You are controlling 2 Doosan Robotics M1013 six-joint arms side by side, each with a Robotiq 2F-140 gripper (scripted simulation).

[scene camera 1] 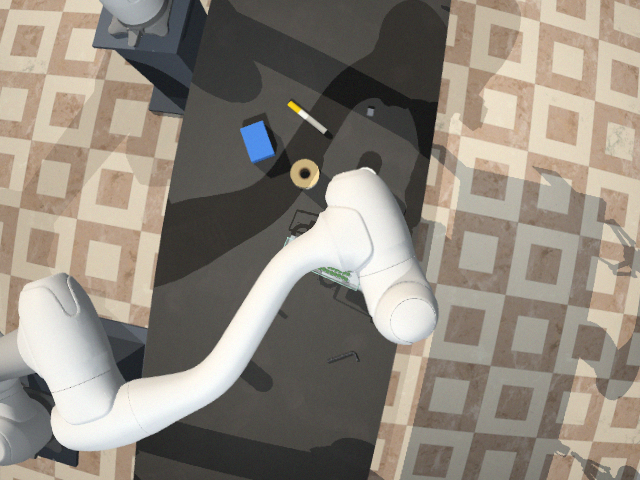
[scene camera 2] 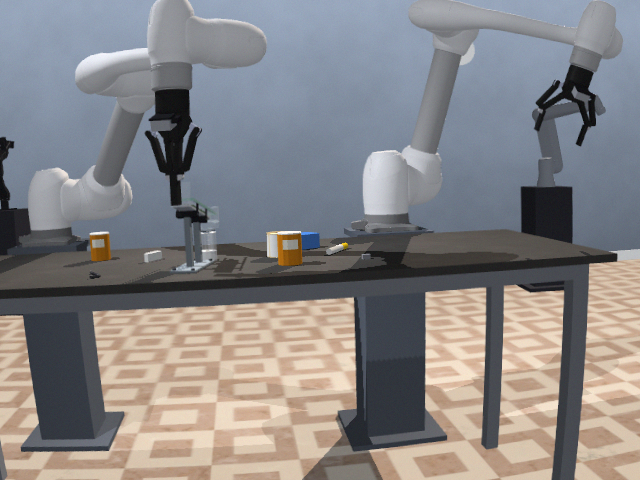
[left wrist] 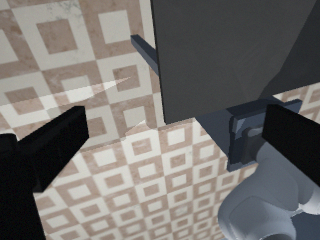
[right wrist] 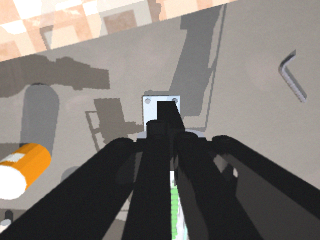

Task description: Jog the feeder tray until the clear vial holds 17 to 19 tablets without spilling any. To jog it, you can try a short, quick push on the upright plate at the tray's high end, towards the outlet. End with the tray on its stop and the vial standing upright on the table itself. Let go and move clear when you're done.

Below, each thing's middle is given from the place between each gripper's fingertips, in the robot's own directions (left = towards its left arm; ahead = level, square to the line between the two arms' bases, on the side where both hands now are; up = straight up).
Scene:
Now: the blue box (scene camera 1: 255, 136) 380 mm behind my right hand, 260 mm to the left of it and 160 mm below it.
The blue box lies 50 mm ahead of my left hand (scene camera 2: 557, 137), 790 mm to the right of it and 280 mm below it.

